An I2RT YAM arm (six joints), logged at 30 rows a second.
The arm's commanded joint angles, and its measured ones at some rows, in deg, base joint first. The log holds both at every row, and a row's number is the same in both.
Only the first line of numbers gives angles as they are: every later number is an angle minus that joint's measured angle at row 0.
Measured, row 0:
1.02, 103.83, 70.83, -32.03, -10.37, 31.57
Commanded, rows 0 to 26:
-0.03, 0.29, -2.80, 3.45, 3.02, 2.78
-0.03, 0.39, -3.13, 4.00, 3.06, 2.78
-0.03, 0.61, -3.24, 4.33, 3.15, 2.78
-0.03, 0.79, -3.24, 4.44, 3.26, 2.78
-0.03, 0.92, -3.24, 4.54, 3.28, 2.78
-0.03, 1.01, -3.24, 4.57, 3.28, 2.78
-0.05, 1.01, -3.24, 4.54, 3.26, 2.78
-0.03, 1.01, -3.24, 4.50, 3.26, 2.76
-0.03, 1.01, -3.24, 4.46, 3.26, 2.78
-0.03, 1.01, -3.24, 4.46, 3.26, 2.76
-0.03, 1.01, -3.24, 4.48, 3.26, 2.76
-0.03, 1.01, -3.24, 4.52, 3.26, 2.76
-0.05, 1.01, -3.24, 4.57, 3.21, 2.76
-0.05, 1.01, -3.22, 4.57, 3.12, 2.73
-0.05, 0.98, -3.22, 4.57, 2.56, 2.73
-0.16, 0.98, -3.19, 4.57, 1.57, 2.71
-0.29, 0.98, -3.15, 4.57, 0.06, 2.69
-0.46, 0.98, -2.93, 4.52, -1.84, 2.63
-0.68, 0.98, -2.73, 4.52, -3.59, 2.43
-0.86, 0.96, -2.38, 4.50, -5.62, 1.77
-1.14, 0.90, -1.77, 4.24, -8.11, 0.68
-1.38, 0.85, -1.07, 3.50, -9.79, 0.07
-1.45, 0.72, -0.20, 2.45, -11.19, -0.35
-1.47, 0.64, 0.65, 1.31, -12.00, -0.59
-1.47, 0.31, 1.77, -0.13, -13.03, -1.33
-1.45, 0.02, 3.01, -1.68, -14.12, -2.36
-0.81, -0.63, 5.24, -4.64, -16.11, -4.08
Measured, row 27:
-1.16, 0.59, -0.18, -1.49, -9.47, -0.13
